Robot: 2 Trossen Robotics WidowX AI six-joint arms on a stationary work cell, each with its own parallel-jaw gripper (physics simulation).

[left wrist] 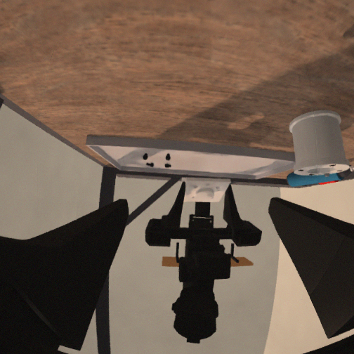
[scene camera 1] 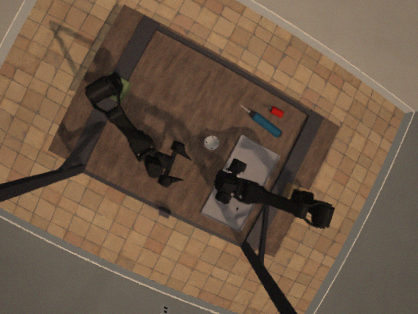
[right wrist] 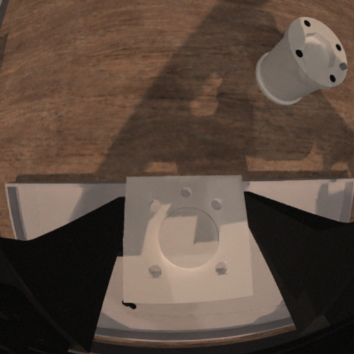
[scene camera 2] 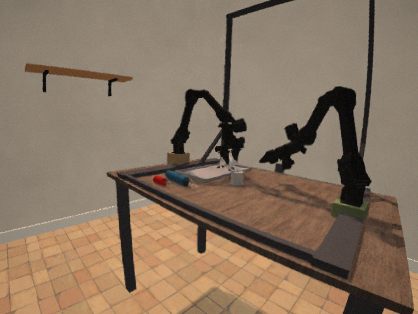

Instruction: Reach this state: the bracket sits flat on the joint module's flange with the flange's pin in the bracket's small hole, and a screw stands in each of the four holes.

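Seen in the pictures: left gripper, fingertip midpoint: (scene camera 1: 187, 169) (scene camera 2: 263, 160); right gripper, fingertip midpoint: (scene camera 2: 232, 163); left arm's base, origin of the base link: (scene camera 2: 351, 202); right arm's base, origin of the base link: (scene camera 1: 297, 197) (scene camera 2: 178, 153).
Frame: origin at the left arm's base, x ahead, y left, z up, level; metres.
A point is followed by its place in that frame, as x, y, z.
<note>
The pale square bracket (left wrist: 220, 187) (right wrist: 137, 225), with a large centre hole and five small holes, is held above the tray, its face towards the right wrist camera. My right gripper (scene camera 1: 226, 181) @[0.612, -0.098, 0.018] (scene camera 2: 228, 162) @[0.612, -0.098, 0.018] (left wrist: 206, 182) (right wrist: 185, 201) is shut on its two side edges. The grey joint module (scene camera 1: 211, 142) @[0.489, 0.007, 0.006] (scene camera 2: 237, 178) @[0.473, 0.028, -0.014] (left wrist: 320, 142) (right wrist: 285, 75) stands upright on the table, apart from the bracket; its flange shows four dark holes and a small pin. Several dark screws (left wrist: 168, 156) are in the tray. My left gripper (scene camera 1: 185, 169) @[0.452, -0.148, 0.055] is open and empty, left of the module in scene camera 1.
The shallow grey tray (scene camera 1: 257, 150) @[0.706, 0.091, -0.044] (scene camera 2: 200, 172) @[0.743, 0.010, -0.044] (left wrist: 200, 146) lies under the right gripper. A blue-handled screwdriver (scene camera 1: 266, 124) @[0.670, 0.212, -0.008] (scene camera 2: 177, 178) @[0.642, 0.238, -0.019] (left wrist: 310, 179) and a red object (scene camera 1: 276, 112) @[0.686, 0.289, -0.016] (scene camera 2: 160, 180) @[0.668, 0.309, -0.023] lie beyond the tray's upper end in scene camera 1. Dark rails edge the table.
</note>
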